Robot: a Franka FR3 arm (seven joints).
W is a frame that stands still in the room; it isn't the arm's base.
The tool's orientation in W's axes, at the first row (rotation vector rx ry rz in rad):
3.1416, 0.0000, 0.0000
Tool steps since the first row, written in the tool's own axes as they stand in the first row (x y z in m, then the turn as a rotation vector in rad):
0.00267, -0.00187, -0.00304, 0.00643, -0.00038, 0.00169
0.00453, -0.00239, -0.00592, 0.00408, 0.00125, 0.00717
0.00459, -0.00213, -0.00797, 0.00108, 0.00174, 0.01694
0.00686, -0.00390, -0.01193, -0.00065, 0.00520, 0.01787
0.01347, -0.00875, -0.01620, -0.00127, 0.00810, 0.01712
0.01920, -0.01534, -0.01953, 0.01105, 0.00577, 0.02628
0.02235, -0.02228, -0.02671, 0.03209, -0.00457, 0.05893
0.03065, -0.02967, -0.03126, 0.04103, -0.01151, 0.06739
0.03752, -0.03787, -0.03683, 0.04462, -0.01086, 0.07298
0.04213, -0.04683, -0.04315, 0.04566, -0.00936, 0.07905
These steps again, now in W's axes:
0.00267, 0.00187, 0.00304, 0.00643, 0.00038, -0.00169
0.00453, 0.00239, 0.00592, 0.00408, -0.00125, -0.00717
0.00459, 0.00213, 0.00797, 0.00108, -0.00174, -0.01694
0.00686, 0.00390, 0.01193, -0.00065, -0.00520, -0.01787
0.01347, 0.00875, 0.01620, -0.00127, -0.00810, -0.01712
0.01920, 0.01534, 0.01953, 0.01105, -0.00577, -0.02628
0.02235, 0.02228, 0.02671, 0.03209, 0.00457, -0.05893
0.03065, 0.02967, 0.03126, 0.04103, 0.01151, -0.06739
0.03752, 0.03787, 0.03683, 0.04462, 0.01086, -0.07298
0.04213, 0.04683, 0.04315, 0.04566, 0.00936, -0.07905

